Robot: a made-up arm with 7 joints. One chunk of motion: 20 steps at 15 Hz.
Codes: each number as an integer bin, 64 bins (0 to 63) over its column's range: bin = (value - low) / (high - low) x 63, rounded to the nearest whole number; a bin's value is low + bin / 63 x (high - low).
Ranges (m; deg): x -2.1..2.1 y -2.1..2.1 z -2.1..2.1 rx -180..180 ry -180..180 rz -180..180
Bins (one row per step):
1: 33 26 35 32 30 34
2: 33 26 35 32 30 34
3: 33 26 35 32 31 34
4: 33 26 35 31 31 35
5: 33 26 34 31 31 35
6: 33 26 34 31 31 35
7: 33 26 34 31 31 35
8: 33 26 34 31 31 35
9: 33 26 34 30 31 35
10: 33 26 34 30 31 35
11: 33 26 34 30 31 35
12: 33 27 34 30 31 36
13: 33 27 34 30 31 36
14: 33 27 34 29 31 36
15: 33 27 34 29 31 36
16: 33 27 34 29 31 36
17: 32 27 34 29 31 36
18: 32 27 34 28 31 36
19: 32 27 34 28 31 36
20: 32 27 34 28 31 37
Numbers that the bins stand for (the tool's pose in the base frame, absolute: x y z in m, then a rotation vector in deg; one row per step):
1: 0.1000 -0.3667 0.2333 2.86 -8.57 14.29
2: 0.1000 -0.3667 0.2333 2.86 -8.57 14.29
3: 0.1000 -0.3667 0.2333 2.86 -2.86 14.29
4: 0.1000 -0.3667 0.2333 -2.86 -2.86 20.00
5: 0.1000 -0.3667 0.1667 -2.86 -2.86 20.00
6: 0.1000 -0.3667 0.1667 -2.86 -2.86 20.00
7: 0.1000 -0.3667 0.1667 -2.86 -2.86 20.00
8: 0.1000 -0.3667 0.1667 -2.86 -2.86 20.00
9: 0.1000 -0.3667 0.1667 -8.57 -2.86 20.00
10: 0.1000 -0.3667 0.1667 -8.57 -2.86 20.00
11: 0.1000 -0.3667 0.1667 -8.57 -2.86 20.00
12: 0.1000 -0.3000 0.1667 -8.57 -2.86 25.71
13: 0.1000 -0.3000 0.1667 -8.57 -2.86 25.71
14: 0.1000 -0.3000 0.1667 -14.29 -2.86 25.71
15: 0.1000 -0.3000 0.1667 -14.29 -2.86 25.71
16: 0.1000 -0.3000 0.1667 -14.29 -2.86 25.71
17: 0.0333 -0.3000 0.1667 -14.29 -2.86 25.71
18: 0.0333 -0.3000 0.1667 -20.00 -2.86 25.71
19: 0.0333 -0.3000 0.1667 -20.00 -2.86 25.71
20: 0.0333 -0.3000 0.1667 -20.00 -2.86 31.43

